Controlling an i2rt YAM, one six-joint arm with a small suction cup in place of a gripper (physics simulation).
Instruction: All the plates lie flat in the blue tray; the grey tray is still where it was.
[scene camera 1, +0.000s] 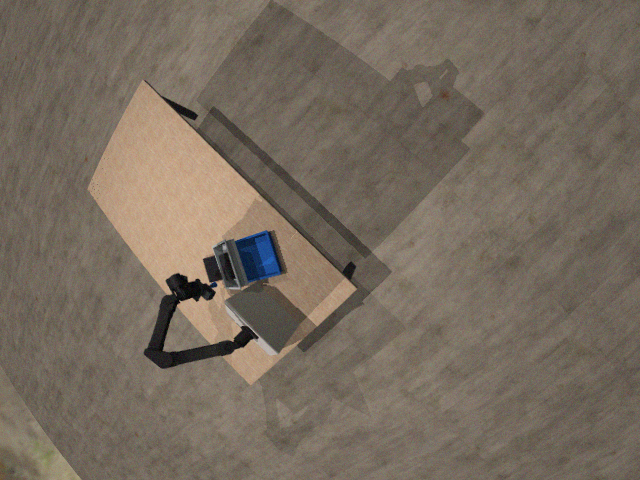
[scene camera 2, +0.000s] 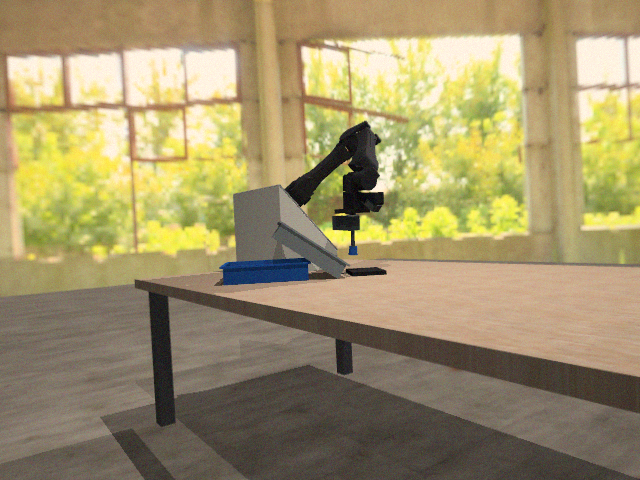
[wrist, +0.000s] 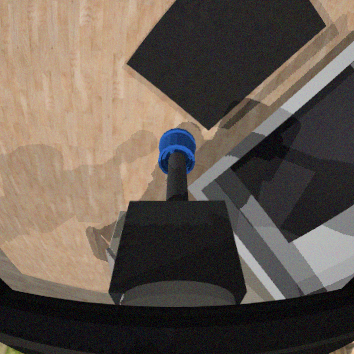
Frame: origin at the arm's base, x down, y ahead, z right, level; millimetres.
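Where they show: hand, tool point: (scene camera 1: 215, 284) (scene camera 2: 353, 254) (wrist: 176, 144); arm's base, link origin: (scene camera 1: 249, 331) (scene camera 2: 278, 215).
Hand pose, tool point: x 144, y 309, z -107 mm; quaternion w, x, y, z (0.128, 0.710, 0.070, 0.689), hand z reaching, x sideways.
Each offset is from my tool point to the top centre of the thing. Level surfaces: height alone.
A black plate @[dx +42, dy +84, dz +16 mm] (scene camera 1: 210, 268) (scene camera 2: 366, 271) (wrist: 225, 55) lies flat on the table beside the low end of the grey tray (scene camera 2: 310, 248) (wrist: 300, 95). The grey tray is tilted, its high end towards the blue tray. A dark plate (scene camera 1: 225, 264) (wrist: 320, 150) shows inside the grey tray; whether more lie under it is hidden. The blue tray @[dx +3, dy -39, dz +283 mm] (scene camera 1: 266, 253) (scene camera 2: 266, 272) stands flat, and no plate shows in it in scene camera 1. My suction cup (scene camera 1: 212, 284) (scene camera 2: 353, 250) (wrist: 177, 150) is open, with nothing on it. It hangs above the table, near the plate's corner and the grey tray's low corner.
A big grey block (scene camera 1: 268, 315) (scene camera 2: 258, 222) with a slanted face stands beside both trays, with the arm's base at its side. The wooden table @[dx +53 mm] (scene camera 1: 165, 180) (scene camera 2: 491, 304) has its edge a little beyond the blue tray.
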